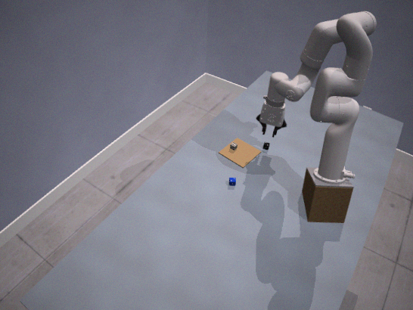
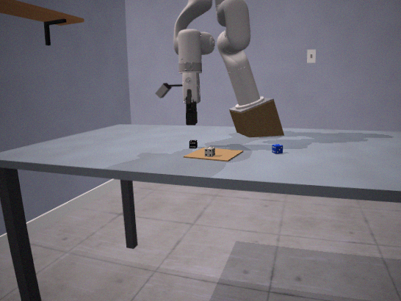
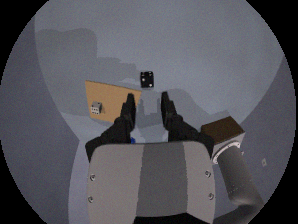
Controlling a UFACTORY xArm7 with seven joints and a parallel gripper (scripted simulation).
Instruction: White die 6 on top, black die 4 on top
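Now: the black die 90 mm below my hand. Round my hand: blue die (280 mm to the left, 90 mm below, 80 mm ahead); then white die (140 mm ahead, 80 mm below, 70 mm to the left); then mat (100 mm below, 100 mm ahead, 80 mm to the left).
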